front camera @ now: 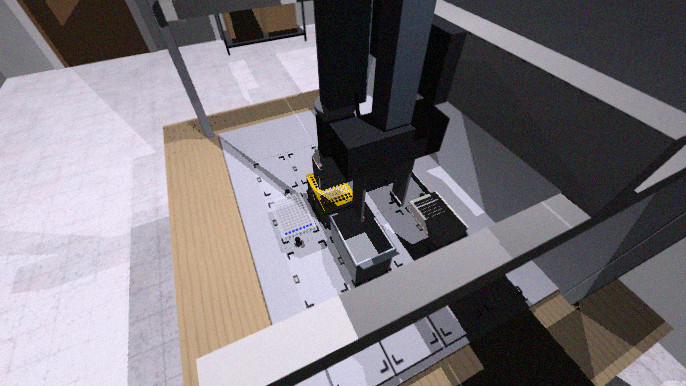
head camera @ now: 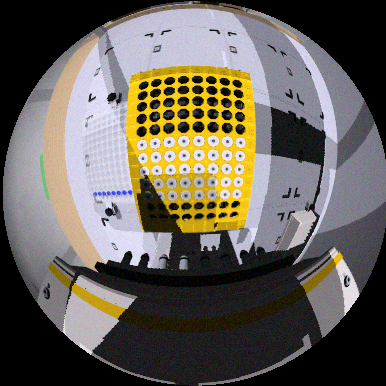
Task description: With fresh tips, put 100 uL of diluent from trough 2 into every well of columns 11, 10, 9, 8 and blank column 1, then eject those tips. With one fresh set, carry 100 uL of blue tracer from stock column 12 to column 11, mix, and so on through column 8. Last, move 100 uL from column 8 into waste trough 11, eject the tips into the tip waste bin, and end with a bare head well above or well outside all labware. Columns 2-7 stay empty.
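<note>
The pipetting head is low over the yellow tip rack. In the head view its row of nozzles shows along the bottom; I cannot tell whether they carry tips. The rack has several rows of white tips between empty rows at both ends. The clear plate has one blue column near its front edge. The tip waste bin stands in front of the rack. The slatted trough reservoir is at the right. The parked plate gripper hangs with its fingers apart and empty.
The gripper fingers hang by the bin's back edge and between bin and reservoir. Dark pegs stand beside the plate. A frame beam crosses the front, and a slanted post stands at the back left.
</note>
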